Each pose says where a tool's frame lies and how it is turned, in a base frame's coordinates. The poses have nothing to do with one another.
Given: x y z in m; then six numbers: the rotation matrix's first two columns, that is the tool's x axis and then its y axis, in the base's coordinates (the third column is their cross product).
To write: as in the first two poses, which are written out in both.
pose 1, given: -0.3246 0.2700 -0.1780 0.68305 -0.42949 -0.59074 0.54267 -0.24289 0.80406
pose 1, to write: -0.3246 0.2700 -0.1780 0.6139 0.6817 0.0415 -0.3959
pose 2, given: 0.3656 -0.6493 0.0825 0.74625 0.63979 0.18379 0.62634 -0.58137 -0.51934
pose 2, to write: 0.3656 -0.6493 0.0825 0.2874 -0.8891 -0.3560 0.0117
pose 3, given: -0.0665 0.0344 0.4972 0.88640 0.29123 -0.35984 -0.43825 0.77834 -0.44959
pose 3, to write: -0.0665 0.0344 0.4972 0.9330 -0.2695 0.1364 0.1955
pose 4, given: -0.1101 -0.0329 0.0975 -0.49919 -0.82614 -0.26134 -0.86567 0.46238 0.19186
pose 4, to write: -0.1101 -0.0329 0.0975 0.0656 -0.4961 0.8526 0.1507
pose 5, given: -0.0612 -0.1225 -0.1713 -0.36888 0.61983 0.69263 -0.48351 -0.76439 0.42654
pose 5, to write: -0.0612 -0.1225 -0.1713 0.3348 0.4511 0.0756 0.8239
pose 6, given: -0.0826 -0.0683 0.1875 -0.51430 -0.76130 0.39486 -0.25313 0.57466 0.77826
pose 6, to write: -0.0826 -0.0683 0.1875 0.3782 0.3159 -0.8027 -0.3359
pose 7, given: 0.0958 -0.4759 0.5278 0.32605 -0.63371 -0.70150 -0.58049 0.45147 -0.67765
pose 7, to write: 0.0958 -0.4759 0.5278 0.6239 -0.5233 0.5801 -0.0213
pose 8, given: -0.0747 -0.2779 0.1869 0.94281 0.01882 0.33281 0.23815 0.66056 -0.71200
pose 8, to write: -0.0747 -0.2779 0.1869 0.8974 -0.4074 -0.1577 -0.0611
